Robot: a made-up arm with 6 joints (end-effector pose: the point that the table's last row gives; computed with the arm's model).
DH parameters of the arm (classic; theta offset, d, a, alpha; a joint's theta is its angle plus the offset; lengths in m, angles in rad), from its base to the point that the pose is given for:
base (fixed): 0 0.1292 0 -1.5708
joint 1: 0 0.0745 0.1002 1.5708
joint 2: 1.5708 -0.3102 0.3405 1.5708
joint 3: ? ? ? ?
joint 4: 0 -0.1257 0.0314 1.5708
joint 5: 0 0.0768 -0.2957 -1.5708
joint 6: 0.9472 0 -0.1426 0
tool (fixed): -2.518 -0.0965 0 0
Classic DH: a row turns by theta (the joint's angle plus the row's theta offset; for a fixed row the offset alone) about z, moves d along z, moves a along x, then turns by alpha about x.
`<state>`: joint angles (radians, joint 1 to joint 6).
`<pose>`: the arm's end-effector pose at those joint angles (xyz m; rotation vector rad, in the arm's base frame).
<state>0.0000 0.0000 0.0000 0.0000 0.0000 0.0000</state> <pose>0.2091 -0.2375 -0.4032 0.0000 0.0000 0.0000</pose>
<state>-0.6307 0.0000 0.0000 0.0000 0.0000 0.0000</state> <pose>0.4828 -0.2375 -0.1775 0.0000 -0.6307 0.0000</pose>
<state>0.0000 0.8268 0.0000 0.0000 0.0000 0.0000</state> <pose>0.4035 -0.0567 -0.4032 0.0000 0.0000 0.8268</pose>
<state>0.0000 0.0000 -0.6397 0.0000 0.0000 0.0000</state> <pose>0.2091 -0.2411 0.0302 -0.6397 0.0000 0.0000</pose>
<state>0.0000 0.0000 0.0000 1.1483 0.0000 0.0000</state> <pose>0.4125 0.1432 -0.4032 0.0000 0.0000 1.1483</pose>
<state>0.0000 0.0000 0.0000 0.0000 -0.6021 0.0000</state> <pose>0.2091 -0.2255 -0.1716 -0.6021 0.0000 0.0000</pose>
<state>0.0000 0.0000 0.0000 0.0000 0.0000 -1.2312</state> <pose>0.0533 -0.2911 -0.4032 0.0000 0.0000 -1.2312</pose>
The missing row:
joint 3: 0 -0.0837 -0.3049 -1.5708
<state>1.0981 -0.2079 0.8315 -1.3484 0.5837 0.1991</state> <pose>-0.9192 0.3837 -0.2465 0.2708 0.6846 -1.9155</pose>
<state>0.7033 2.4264 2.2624 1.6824 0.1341 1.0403</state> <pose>-0.3992 -0.3124 0.1942 -2.3515 0.6125 0.3603</pose>
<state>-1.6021 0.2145 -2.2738 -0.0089 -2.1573 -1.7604</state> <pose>0.3761 0.6603 0.0019 1.3077 0.3309 0.0565</pose>
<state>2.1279 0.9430 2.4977 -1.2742 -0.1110 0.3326</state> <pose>0.0012 0.3615 1.1211 -0.7366 -1.5968 1.0764</pose>
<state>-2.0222 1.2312 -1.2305 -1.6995 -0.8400 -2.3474</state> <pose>0.2212 -0.1289 -0.1046 -1.9887 0.4574 0.4882</pose>
